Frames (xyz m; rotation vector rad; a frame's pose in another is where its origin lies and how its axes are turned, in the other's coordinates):
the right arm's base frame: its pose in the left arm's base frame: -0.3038 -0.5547 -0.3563 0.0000 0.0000 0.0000
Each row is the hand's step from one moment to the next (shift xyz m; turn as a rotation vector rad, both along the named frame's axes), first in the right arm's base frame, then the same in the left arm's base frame.
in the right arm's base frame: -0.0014 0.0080 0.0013 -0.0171 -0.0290 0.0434
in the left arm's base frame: -0.0014 0.0080 0.0013 -0.0171 -0.0290 0.0434
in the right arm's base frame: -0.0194 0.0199 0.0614 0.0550 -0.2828 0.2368
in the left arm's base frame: -0.0194 0.0199 0.0614 0.0550 -0.2828 0.2368
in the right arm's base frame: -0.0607 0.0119 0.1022 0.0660 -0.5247 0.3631
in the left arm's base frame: -0.0607 0.0119 0.1022 0.0660 -0.5247 0.3631
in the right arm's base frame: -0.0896 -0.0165 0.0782 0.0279 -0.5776 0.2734
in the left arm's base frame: -0.0896 -0.0165 0.0782 0.0279 -0.5776 0.2734
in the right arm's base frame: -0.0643 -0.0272 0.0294 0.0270 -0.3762 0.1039
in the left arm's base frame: -0.0643 -0.0272 0.0294 0.0270 -0.3762 0.1039
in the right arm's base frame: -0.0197 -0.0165 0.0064 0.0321 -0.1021 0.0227
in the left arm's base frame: -0.0197 -0.0165 0.0064 0.0321 -0.1021 0.0227
